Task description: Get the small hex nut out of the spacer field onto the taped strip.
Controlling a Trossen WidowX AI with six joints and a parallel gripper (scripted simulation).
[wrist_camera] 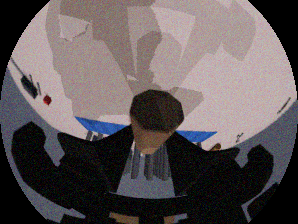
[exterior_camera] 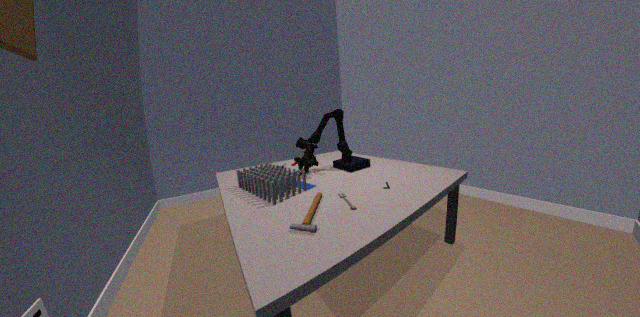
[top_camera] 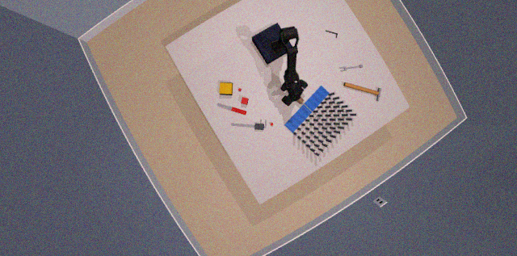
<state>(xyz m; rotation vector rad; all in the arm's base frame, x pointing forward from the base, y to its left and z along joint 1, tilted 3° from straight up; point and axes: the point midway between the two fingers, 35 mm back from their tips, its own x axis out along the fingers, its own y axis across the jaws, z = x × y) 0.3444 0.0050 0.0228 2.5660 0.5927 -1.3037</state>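
My gripper tip is now 9 cm short of the blue taped strip, 4 cm to the right of it and 3 cm above it. The rest, counted from my gripper tip: hex key: 34 cm behind, 42 cm to the left, 3 cm below; red block: 11 cm behind, 34 cm to the right, 1 cm below.
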